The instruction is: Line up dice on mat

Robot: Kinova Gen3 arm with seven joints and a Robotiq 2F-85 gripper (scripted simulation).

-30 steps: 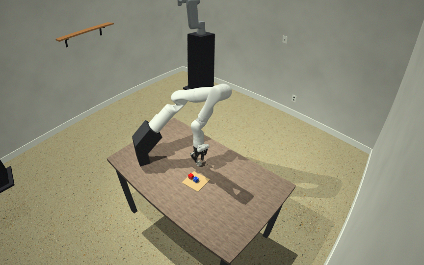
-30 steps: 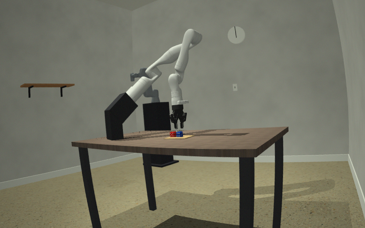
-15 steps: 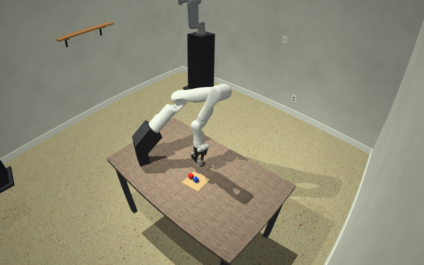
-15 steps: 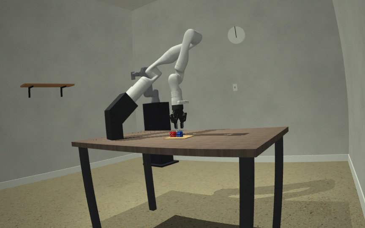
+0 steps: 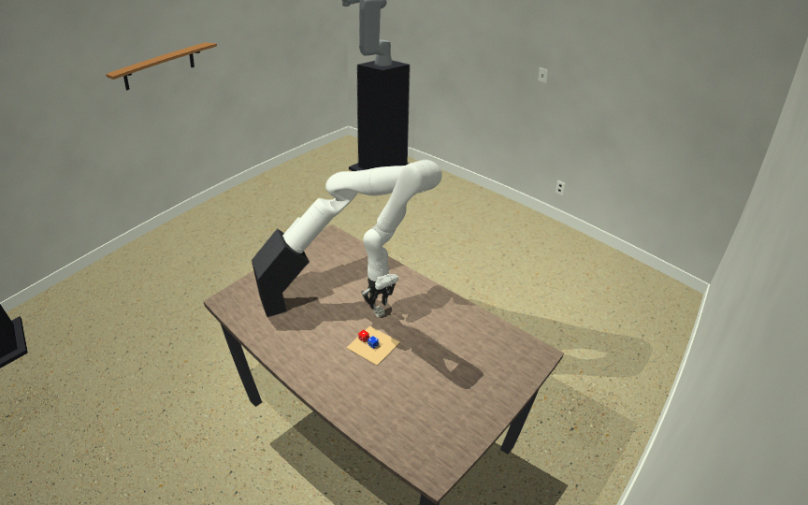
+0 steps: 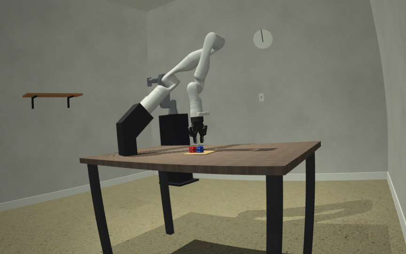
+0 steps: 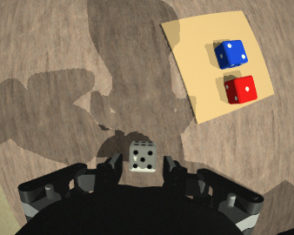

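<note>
Right now my hand is 4 cm above the white die. Also, from my hand: blue die (11 cm ahead, 13 cm to the right, 4 cm below); then tan mat (11 cm ahead, 13 cm to the right, 6 cm below); then red die (6 cm ahead, 13 cm to the right, 4 cm below).
</note>
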